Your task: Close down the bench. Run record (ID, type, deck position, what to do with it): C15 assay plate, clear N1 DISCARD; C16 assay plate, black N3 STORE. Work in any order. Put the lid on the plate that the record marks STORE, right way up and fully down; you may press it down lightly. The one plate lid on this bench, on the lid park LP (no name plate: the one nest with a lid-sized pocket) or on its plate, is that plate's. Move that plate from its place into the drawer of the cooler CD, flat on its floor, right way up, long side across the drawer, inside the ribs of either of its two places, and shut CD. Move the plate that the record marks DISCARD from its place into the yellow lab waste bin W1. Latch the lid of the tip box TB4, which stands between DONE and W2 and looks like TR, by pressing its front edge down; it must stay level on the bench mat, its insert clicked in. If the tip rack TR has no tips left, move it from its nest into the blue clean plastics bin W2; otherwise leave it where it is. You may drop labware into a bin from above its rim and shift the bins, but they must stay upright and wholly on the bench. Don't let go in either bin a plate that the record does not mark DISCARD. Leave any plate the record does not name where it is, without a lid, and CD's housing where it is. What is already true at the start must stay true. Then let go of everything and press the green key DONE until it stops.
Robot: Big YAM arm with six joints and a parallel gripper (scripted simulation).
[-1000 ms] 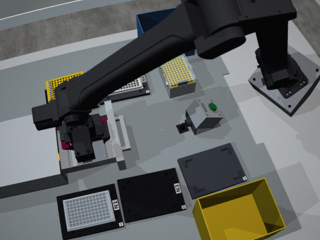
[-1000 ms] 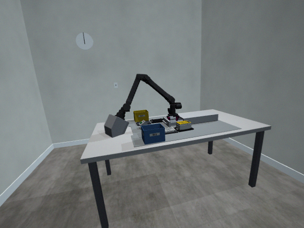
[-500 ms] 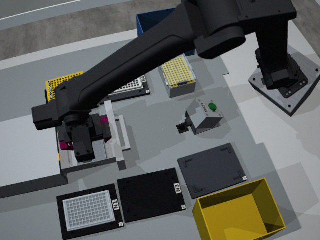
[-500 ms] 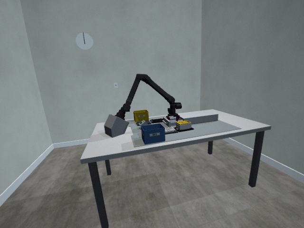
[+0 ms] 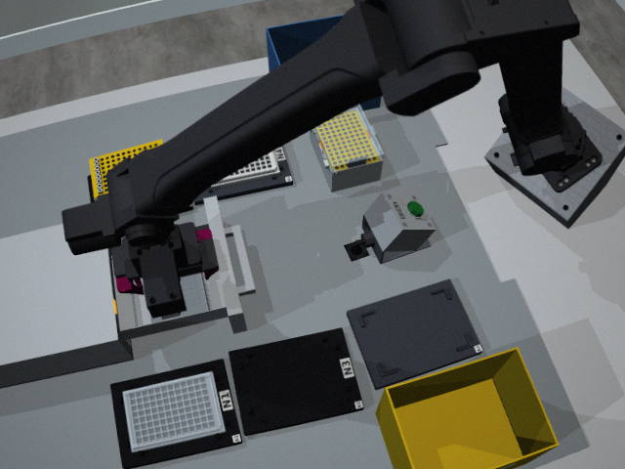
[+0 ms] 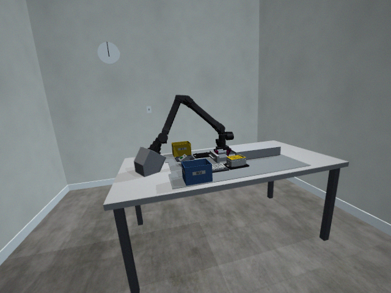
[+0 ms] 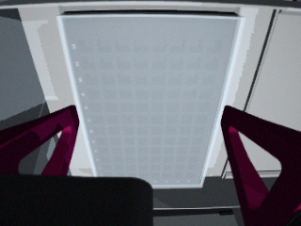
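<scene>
Right now the plate lid is right at my hand. The rest, counted from my hand: cooler drawer 40 mm ahead, 10 mm to the right; black plate 10 mm below; cooler CD 160 mm ahead, 30 mm to the right, 10 mm above.
</scene>
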